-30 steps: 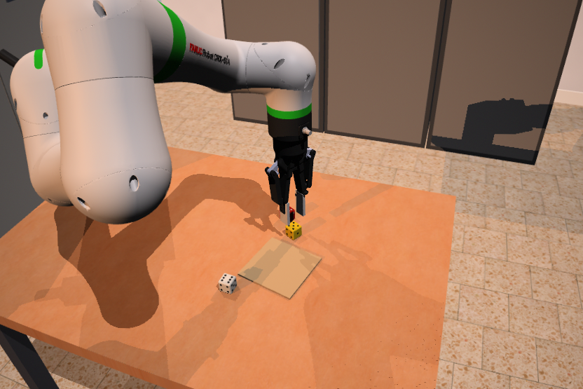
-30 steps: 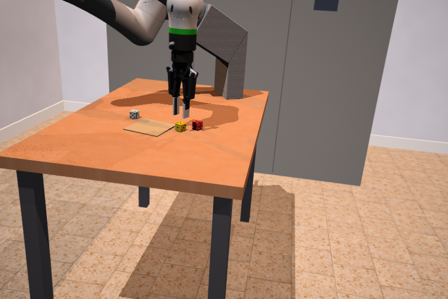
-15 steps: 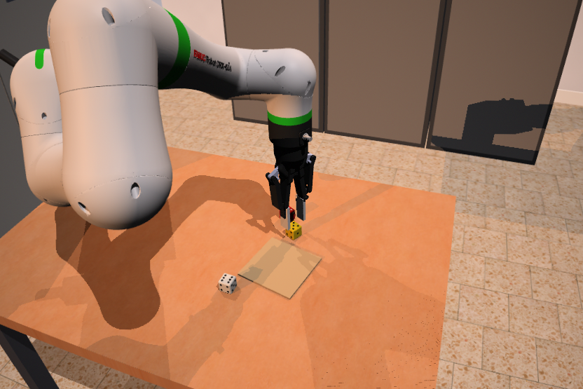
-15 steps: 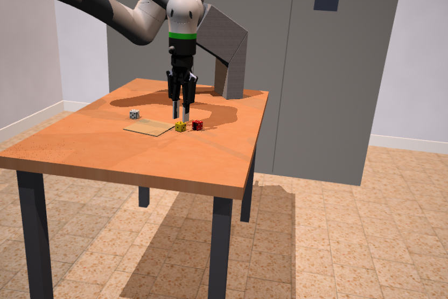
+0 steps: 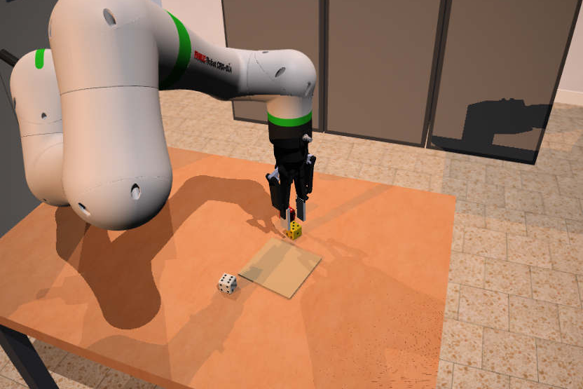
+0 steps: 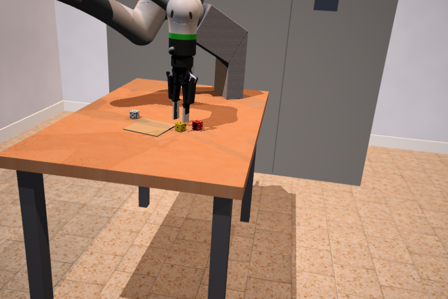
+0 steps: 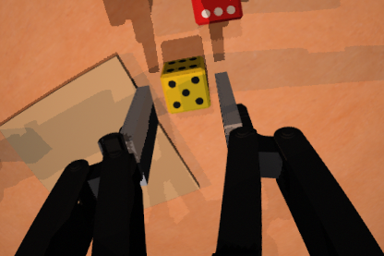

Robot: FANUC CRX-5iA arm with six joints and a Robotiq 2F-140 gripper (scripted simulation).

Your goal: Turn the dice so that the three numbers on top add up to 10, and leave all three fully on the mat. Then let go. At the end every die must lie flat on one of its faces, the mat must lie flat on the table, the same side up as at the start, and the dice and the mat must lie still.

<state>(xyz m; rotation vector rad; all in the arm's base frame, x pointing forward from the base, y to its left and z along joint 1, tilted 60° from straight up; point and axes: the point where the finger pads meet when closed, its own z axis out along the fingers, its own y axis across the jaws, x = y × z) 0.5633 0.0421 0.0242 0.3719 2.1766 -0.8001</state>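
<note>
Right now the yellow die is 6 cm below my hand. Also, from my hand: white die: 11 cm behind, 19 cm to the right, 6 cm below; tan mat: 1 cm behind, 11 cm to the right, 7 cm below; red die: 3 cm behind, 6 cm to the left, 6 cm below.
</note>
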